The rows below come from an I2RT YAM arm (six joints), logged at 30 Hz.
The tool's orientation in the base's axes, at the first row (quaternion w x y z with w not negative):
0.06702, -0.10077, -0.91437, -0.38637
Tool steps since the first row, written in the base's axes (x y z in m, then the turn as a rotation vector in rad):
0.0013, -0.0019, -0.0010, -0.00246, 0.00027, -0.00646
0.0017, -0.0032, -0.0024, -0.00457, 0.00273, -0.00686
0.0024, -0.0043, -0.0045, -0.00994, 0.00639, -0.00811
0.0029, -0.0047, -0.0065, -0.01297, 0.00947, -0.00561
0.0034, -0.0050, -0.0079, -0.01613, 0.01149, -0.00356
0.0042, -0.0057, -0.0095, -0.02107, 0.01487, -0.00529
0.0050, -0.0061, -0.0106, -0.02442, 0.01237, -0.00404
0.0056, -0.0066, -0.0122, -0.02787, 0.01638, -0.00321
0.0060, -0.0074, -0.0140, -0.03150, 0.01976, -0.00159
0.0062, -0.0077, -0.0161, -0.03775, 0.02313, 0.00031
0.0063, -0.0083, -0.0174, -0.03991, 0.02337, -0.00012
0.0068, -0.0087, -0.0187, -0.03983, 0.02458, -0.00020
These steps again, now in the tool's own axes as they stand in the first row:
-0.0017, -0.0017, -0.0007, 0.00113, -0.00487, 0.00478
-0.0026, -0.0034, -0.0007, 0.00342, -0.00397, 0.00692
-0.0038, -0.0055, -0.0001, 0.00887, -0.00361, 0.01066
-0.0047, -0.0070, 0.0010, 0.01272, -0.00050, 0.01128
-0.0055, -0.0081, 0.0017, 0.01647, 0.00155, 0.01146
-0.0067, -0.0095, 0.0023, 0.02136, 0.00149, 0.01531
-0.0078, -0.0103, 0.0027, 0.02453, -0.00014, 0.01280
-0.0088, -0.0116, 0.0034, 0.02858, 0.00235, 0.01526
-0.0096, -0.0133, 0.0041, 0.03288, 0.00492, 0.01674
-0.0103, -0.0149, 0.0053, 0.03977, 0.00706, 0.01813
-0.0107, -0.0162, 0.0058, 0.04181, 0.00641, 0.01869
-0.0115, -0.0173, 0.0064, 0.04188, 0.00720, 0.01962

